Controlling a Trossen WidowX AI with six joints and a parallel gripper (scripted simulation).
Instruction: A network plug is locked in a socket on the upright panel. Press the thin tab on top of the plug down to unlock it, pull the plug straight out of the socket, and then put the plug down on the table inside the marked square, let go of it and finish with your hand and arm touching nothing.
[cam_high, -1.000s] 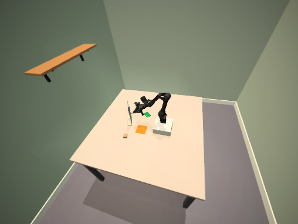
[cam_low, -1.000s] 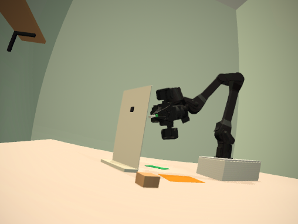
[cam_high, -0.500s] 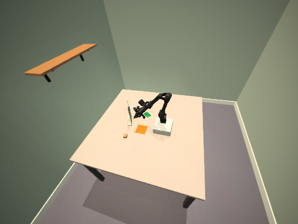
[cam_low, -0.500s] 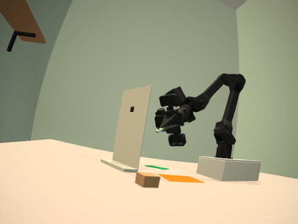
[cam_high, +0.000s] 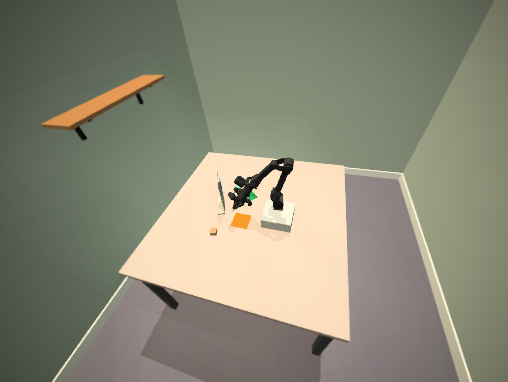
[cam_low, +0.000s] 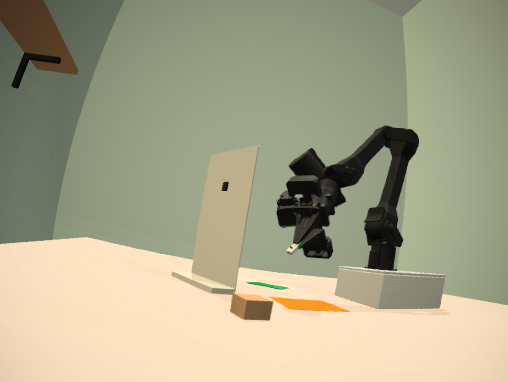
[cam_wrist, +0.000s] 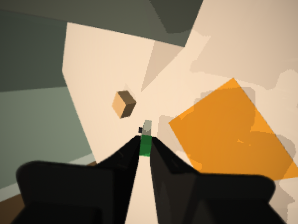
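My gripper tip is now 4 cm past the orange square, 1 cm to the right of it and 11 cm above it. Also, from my gripper tip: beige panel (12 cm ahead, 12 cm to the right, 2 cm above); then network plug (1 cm ahead); then brown block (12 cm ahead, 13 cm to the left, 10 cm below).
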